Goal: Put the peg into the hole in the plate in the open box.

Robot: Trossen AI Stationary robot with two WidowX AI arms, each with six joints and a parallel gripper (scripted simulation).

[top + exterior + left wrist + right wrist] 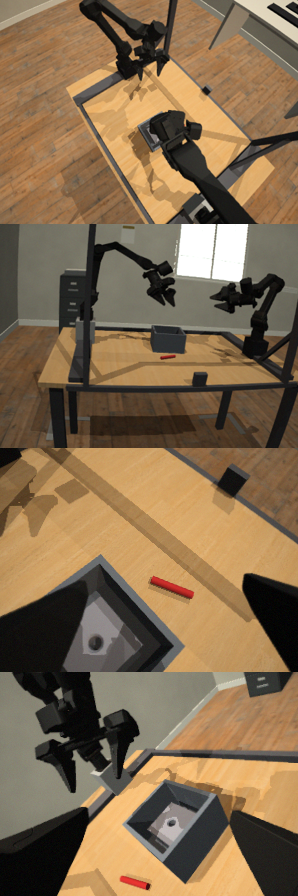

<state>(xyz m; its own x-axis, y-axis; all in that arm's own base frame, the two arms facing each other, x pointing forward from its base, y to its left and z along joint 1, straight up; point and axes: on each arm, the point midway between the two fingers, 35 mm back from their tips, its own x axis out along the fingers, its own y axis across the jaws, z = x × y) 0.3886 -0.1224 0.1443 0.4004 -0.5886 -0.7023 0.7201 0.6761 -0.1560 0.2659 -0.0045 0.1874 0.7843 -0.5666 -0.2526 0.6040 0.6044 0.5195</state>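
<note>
The red peg is 250 mm below my left hand, 100 mm behind it and 30 mm to the right of it. The rest, counted from my left hand: plate (220 mm below, 50 mm ahead, 30 mm to the right); then grey box (240 mm below, 50 mm ahead, 30 mm to the right).
</note>
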